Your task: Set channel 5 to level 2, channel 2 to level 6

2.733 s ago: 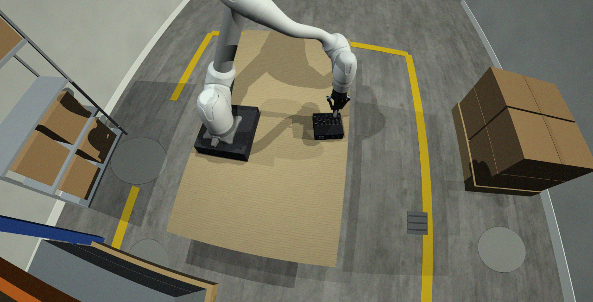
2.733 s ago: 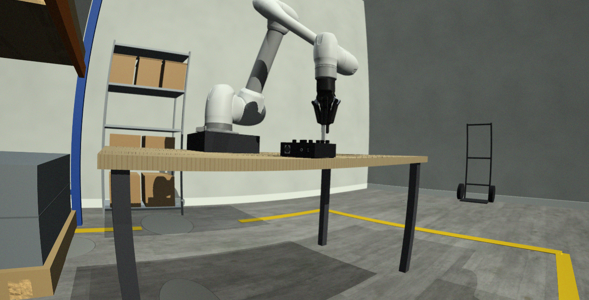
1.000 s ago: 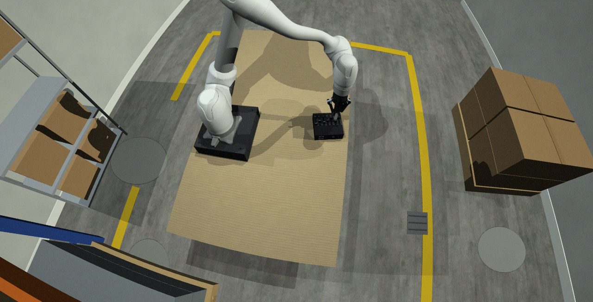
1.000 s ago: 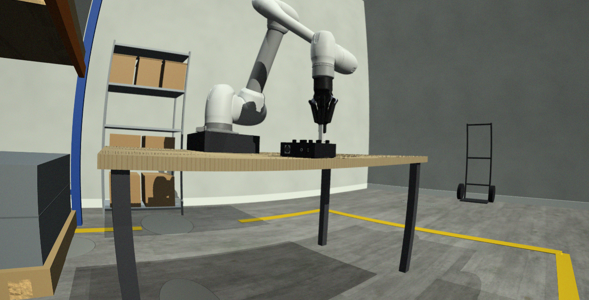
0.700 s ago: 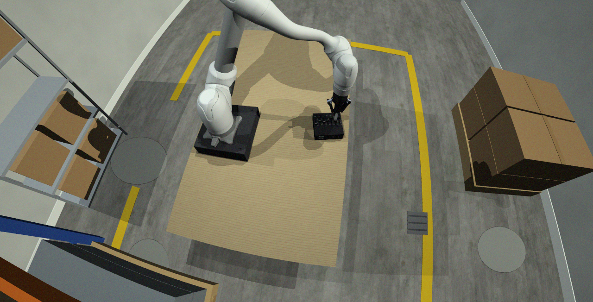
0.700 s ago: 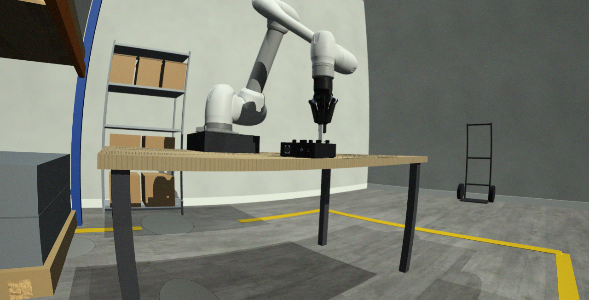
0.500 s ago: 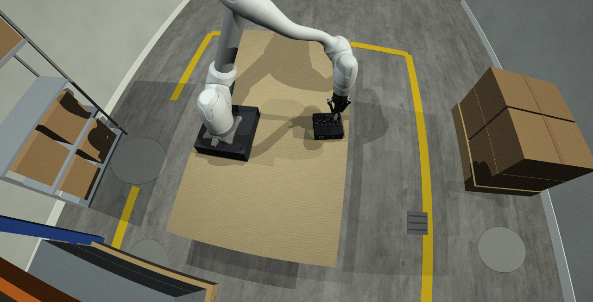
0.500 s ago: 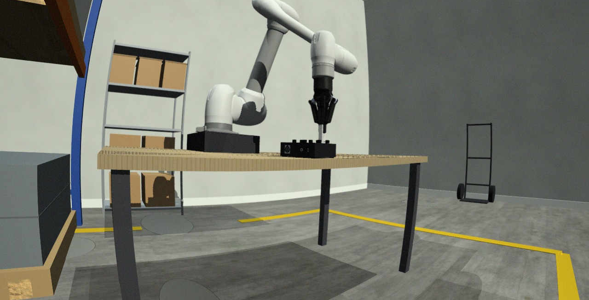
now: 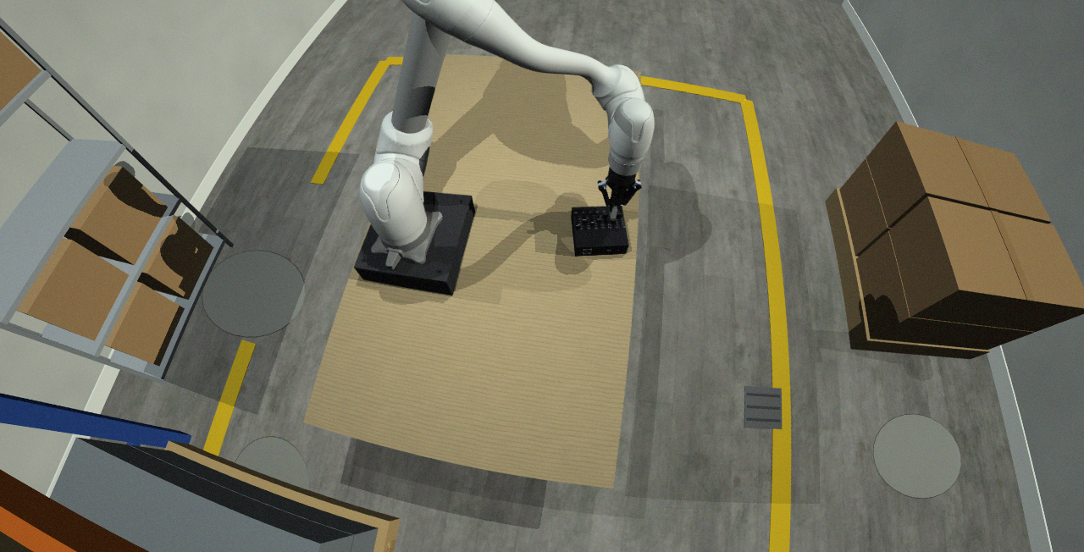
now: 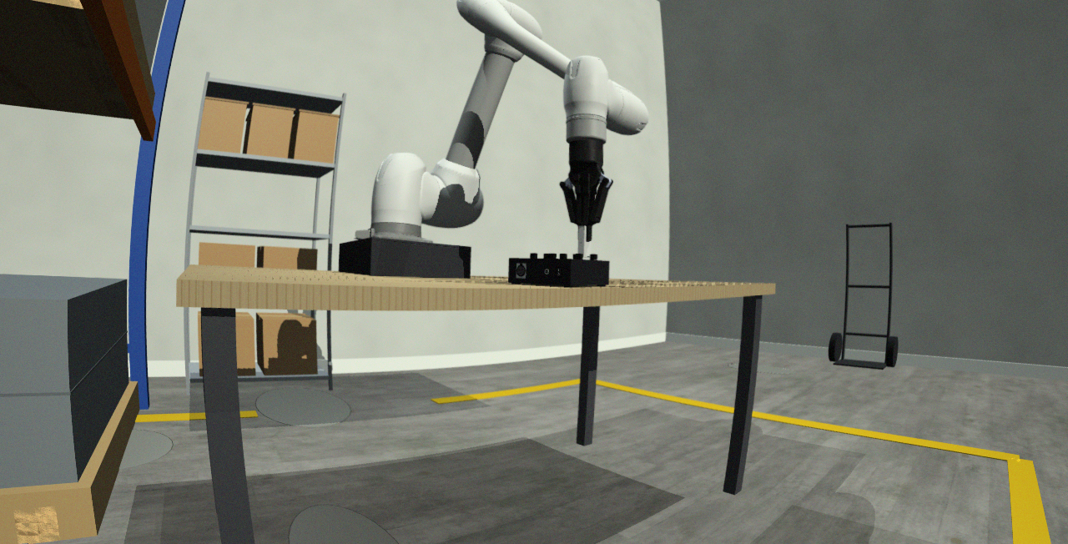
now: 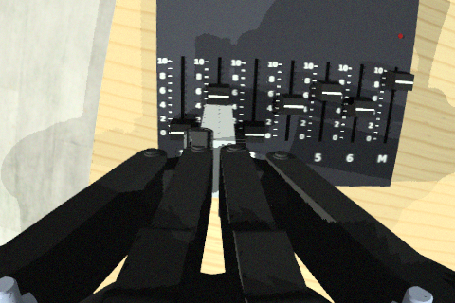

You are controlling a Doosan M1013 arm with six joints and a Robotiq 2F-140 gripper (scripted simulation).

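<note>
The channel 2 fader cap lies 30 mm below my hand, 20 mm to the right of it and 10 mm ahead of it. From my hand the other things lie so: fader 1 cap (30 mm below, 20 mm ahead, 10 mm to the left); fader 3 cap (30 mm below, 20 mm behind); fader 4 cap (40 mm behind, 30 mm to the right, 30 mm below).
</note>
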